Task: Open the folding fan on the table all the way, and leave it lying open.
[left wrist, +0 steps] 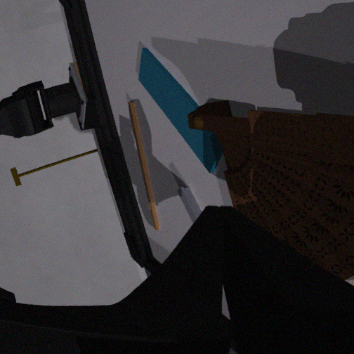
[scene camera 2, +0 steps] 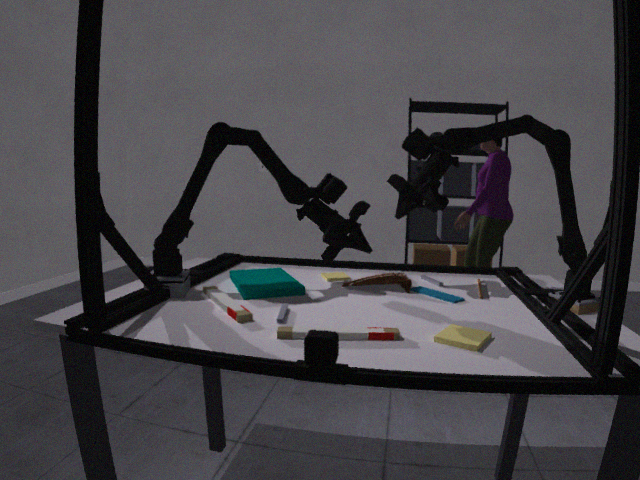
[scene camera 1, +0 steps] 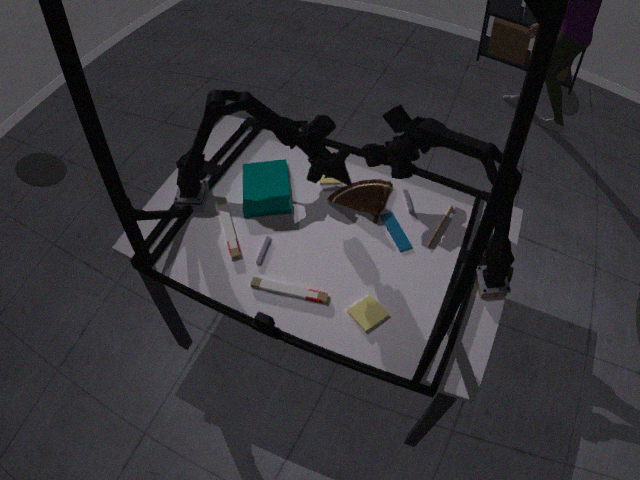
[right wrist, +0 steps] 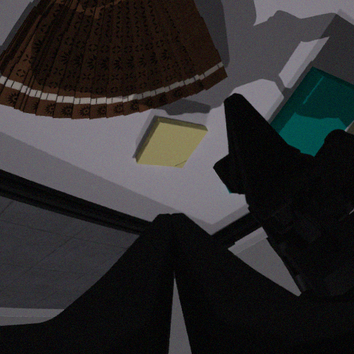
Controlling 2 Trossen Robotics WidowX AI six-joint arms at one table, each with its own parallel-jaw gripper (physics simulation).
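Places are measured from the left arm's base along level axes (x left, y up, z ahead), in centimetres.
Pixels of known places: left gripper, fingertip midpoint: (scene camera 2: 371,252) (scene camera 1: 350,184); right gripper, fingertip midpoint: (scene camera 2: 396,218); left arm's base, link origin: (scene camera 2: 167,273) (scene camera 1: 190,190); right arm's base, link origin: (scene camera 1: 493,278).
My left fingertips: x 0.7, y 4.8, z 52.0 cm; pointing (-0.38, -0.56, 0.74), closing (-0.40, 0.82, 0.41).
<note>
Ahead of a thing's pixels: the offset from my left fingertips to its top centre.
The brown patterned folding fan (scene camera 1: 364,198) (scene camera 2: 379,281) (left wrist: 295,175) (right wrist: 115,50) lies partly spread as a wedge at the back of the table, with a pale band near its curved edge. Its narrow pivot end is beside the blue block. My left gripper (scene camera 1: 347,180) (scene camera 2: 370,250) (left wrist: 216,217) (right wrist: 230,96) is shut and empty, above the table near the fan's left end in scene camera 1. My right gripper (scene camera 1: 368,155) (scene camera 2: 398,214) (right wrist: 170,225) is shut and empty, higher up behind the fan. In the left wrist view, dark fingers hide part of the fan.
A blue block @(dz +14.8, dx -9.5, dy -9.1 cm) (scene camera 1: 397,232) (left wrist: 170,105), a grey bar @(dz +19.3, dx +3.3, dy -8.7 cm) (scene camera 1: 408,201) and an orange stick @(dz +29.8, dx -6.1, dy -9.1 cm) (scene camera 1: 440,227) lie right of the fan. A yellow block @(dz -6.8, dx +12.3, dy -8.7 cm) (scene camera 1: 330,180) (right wrist: 172,142) lies behind it, a teal box @(dz -27.5, dx +5.4, dy -7.6 cm) (scene camera 1: 266,186) to its left. White-red bars @(dz -15.4, dx -33.2, dy -8.3 cm) (scene camera 1: 289,290) and a yellow pad @(dz +6.7, dx -38.9, dy -8.4 cm) (scene camera 1: 368,313) lie in front.
</note>
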